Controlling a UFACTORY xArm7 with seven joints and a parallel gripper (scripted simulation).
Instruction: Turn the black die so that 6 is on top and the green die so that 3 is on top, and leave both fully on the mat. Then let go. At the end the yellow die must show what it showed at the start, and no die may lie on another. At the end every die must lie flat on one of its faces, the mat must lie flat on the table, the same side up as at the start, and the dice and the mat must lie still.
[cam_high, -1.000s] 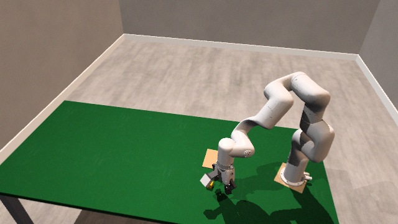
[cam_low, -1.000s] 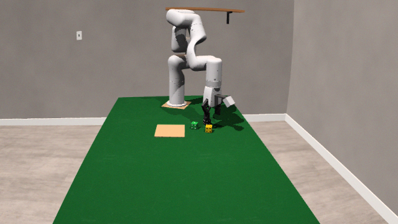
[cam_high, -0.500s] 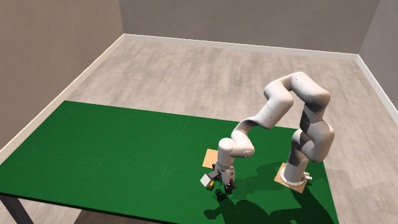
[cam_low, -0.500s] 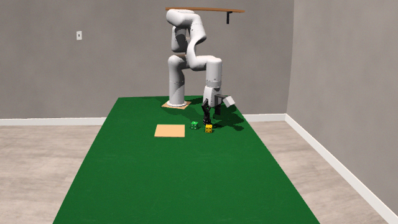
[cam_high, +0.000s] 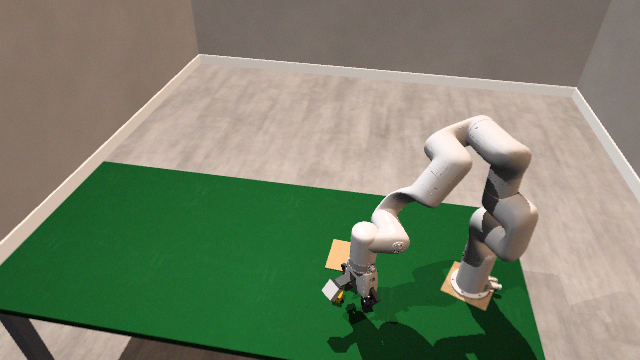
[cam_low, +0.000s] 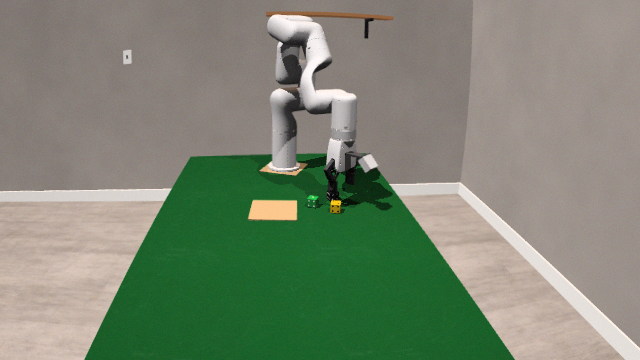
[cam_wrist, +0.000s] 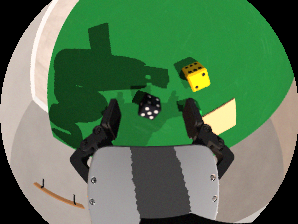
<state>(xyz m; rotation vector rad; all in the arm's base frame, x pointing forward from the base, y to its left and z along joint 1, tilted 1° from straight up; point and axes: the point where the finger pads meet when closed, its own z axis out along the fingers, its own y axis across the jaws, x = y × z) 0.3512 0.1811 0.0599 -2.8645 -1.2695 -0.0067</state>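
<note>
The black die is 40 mm below my hand, 30 mm behind it and 20 mm to the right of it. Round my hand: green die (90 mm to the right, 40 mm below, 30 mm ahead); then tan mat (210 mm to the right, 60 mm below, 60 mm ahead); then yellow die (70 mm ahead, 40 mm below, 20 mm to the right).
</note>
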